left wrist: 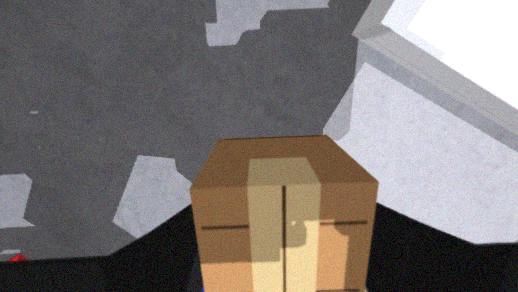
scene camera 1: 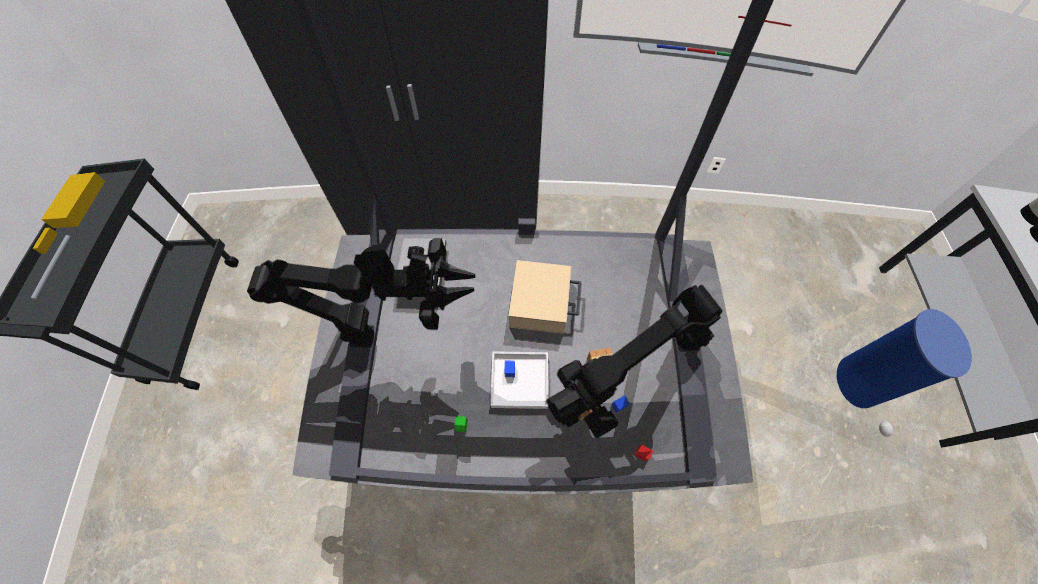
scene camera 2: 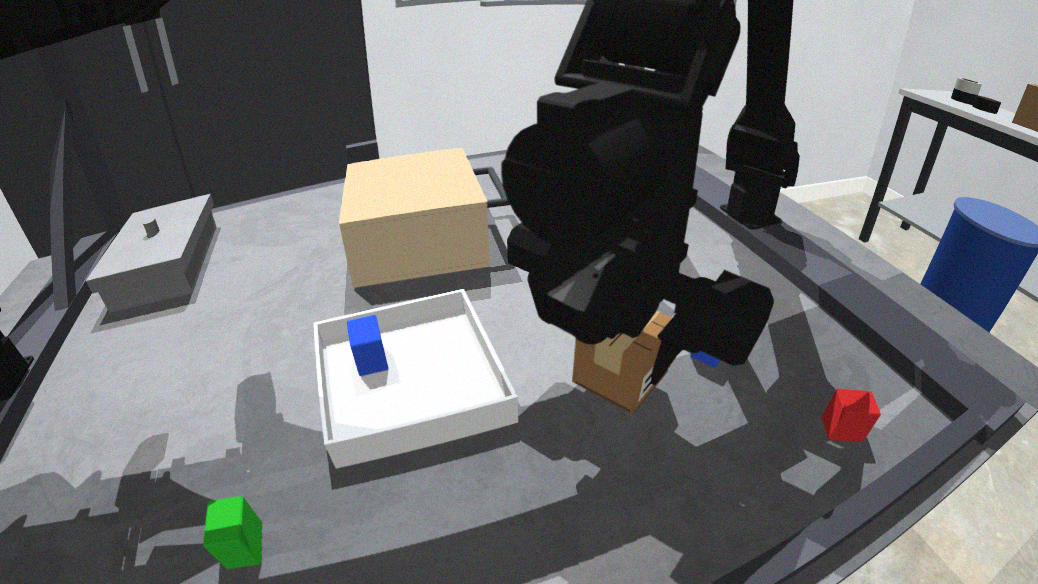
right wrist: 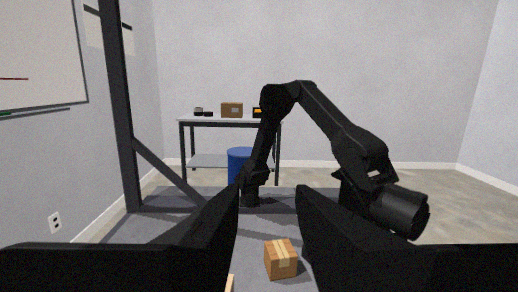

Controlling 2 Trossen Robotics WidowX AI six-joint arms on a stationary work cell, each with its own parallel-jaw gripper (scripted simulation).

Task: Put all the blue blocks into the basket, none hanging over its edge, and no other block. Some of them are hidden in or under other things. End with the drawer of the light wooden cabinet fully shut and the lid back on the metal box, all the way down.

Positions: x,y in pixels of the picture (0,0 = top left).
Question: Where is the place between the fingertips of the left gripper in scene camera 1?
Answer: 582,405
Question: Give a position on a red block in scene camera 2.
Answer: At 850,415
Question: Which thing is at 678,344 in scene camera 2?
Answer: The left gripper.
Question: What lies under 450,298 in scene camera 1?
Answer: The right gripper.
